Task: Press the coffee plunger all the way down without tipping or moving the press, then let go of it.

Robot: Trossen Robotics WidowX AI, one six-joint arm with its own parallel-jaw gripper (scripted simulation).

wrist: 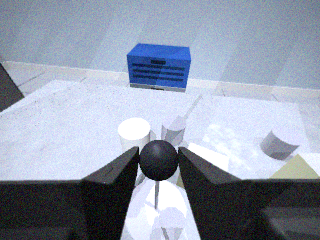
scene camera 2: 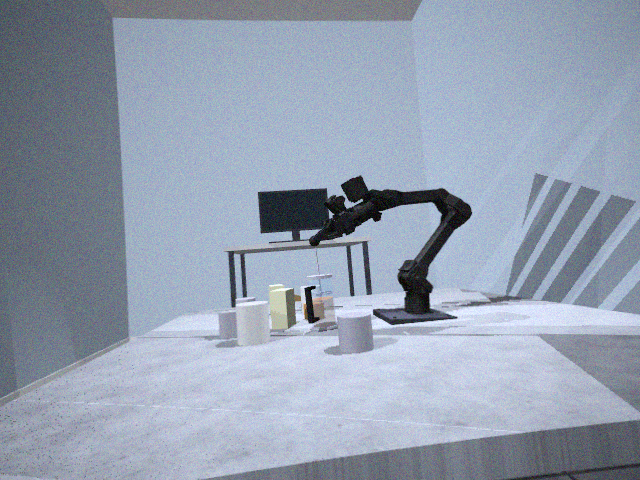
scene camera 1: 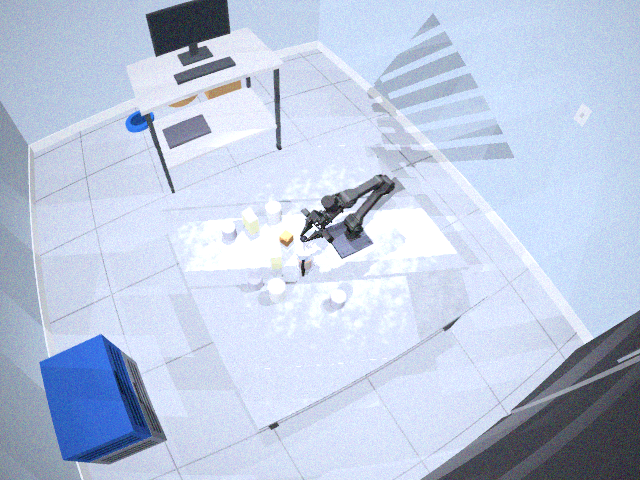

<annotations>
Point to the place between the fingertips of my gripper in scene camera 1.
302,239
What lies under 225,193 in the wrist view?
My gripper.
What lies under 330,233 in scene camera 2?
My gripper.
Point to a coffee press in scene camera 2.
321,311
</annotations>
